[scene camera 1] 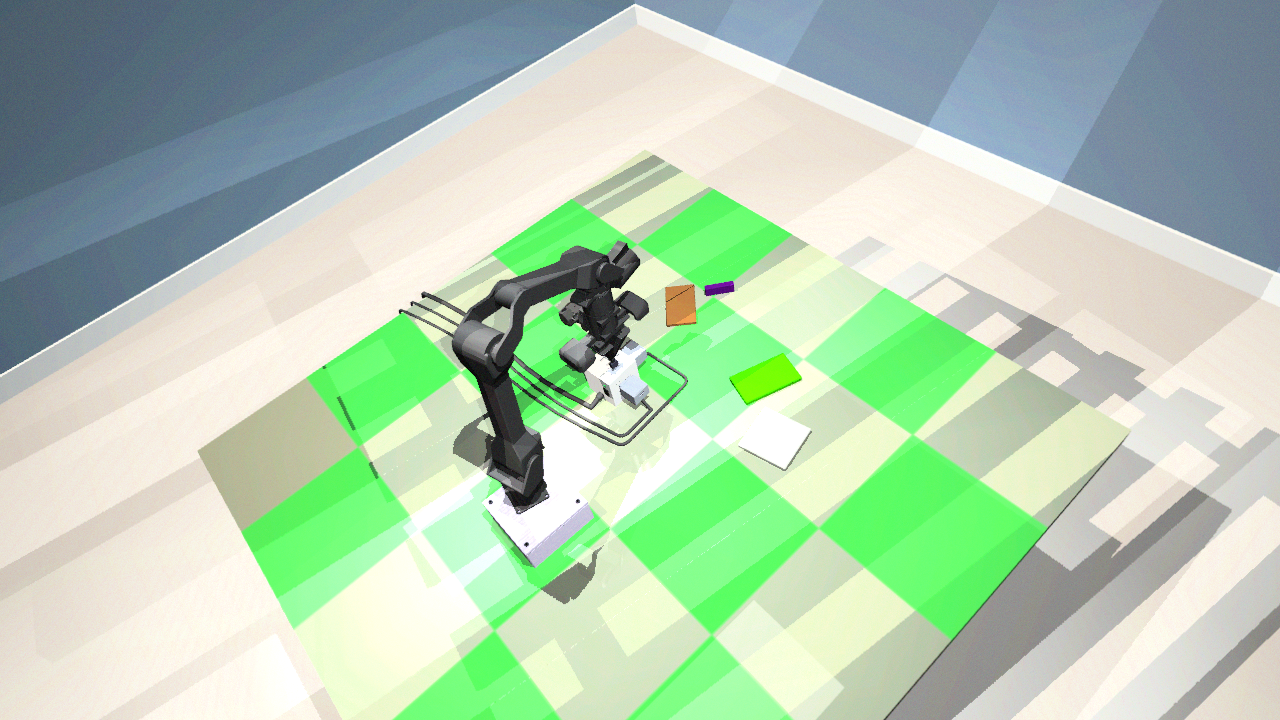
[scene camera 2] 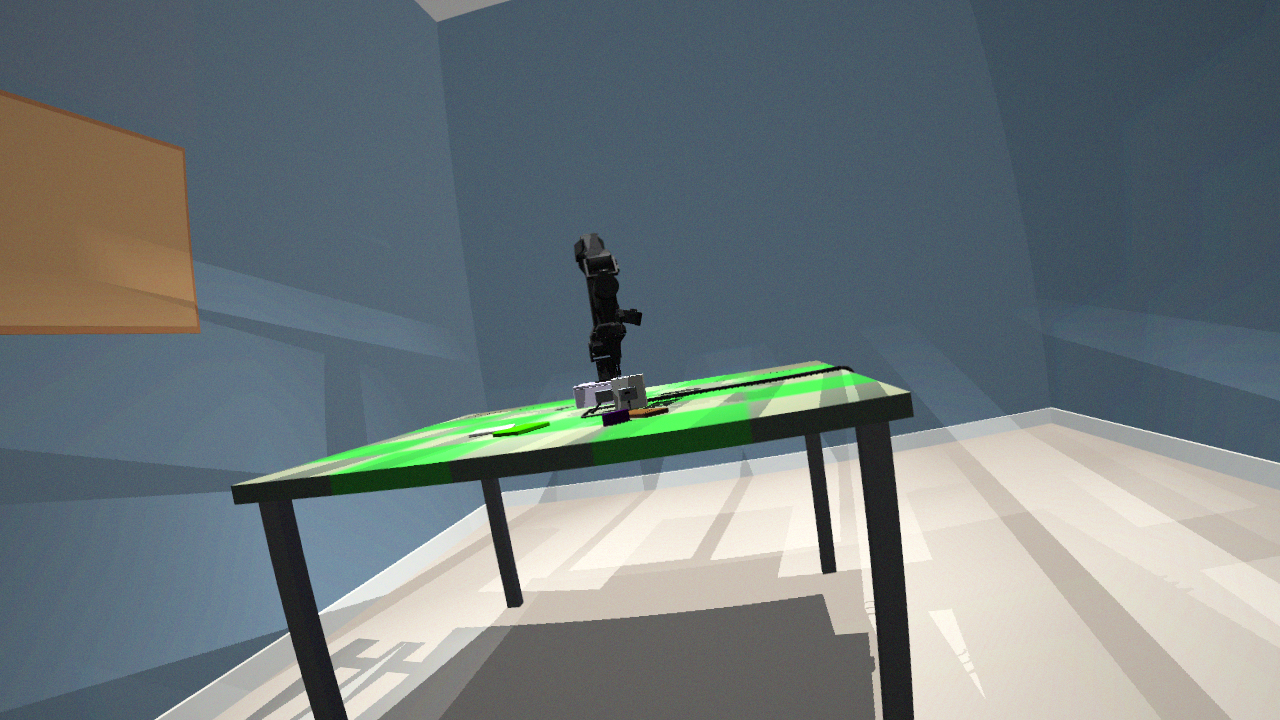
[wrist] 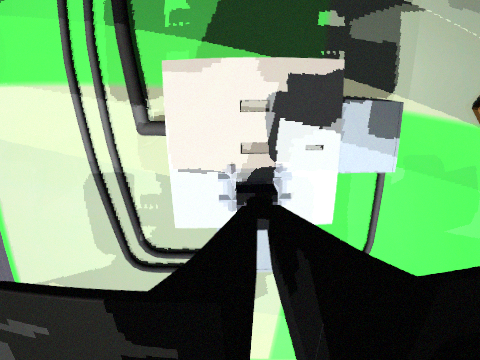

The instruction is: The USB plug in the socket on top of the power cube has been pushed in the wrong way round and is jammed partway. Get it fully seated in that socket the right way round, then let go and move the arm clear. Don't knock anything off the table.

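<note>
There's a white pad here, and an orange block too. A dark USB plug is in the scene as well, and it's held by the gripper. You can see the gripper in the wrist view and also in scene camera 2.
</note>
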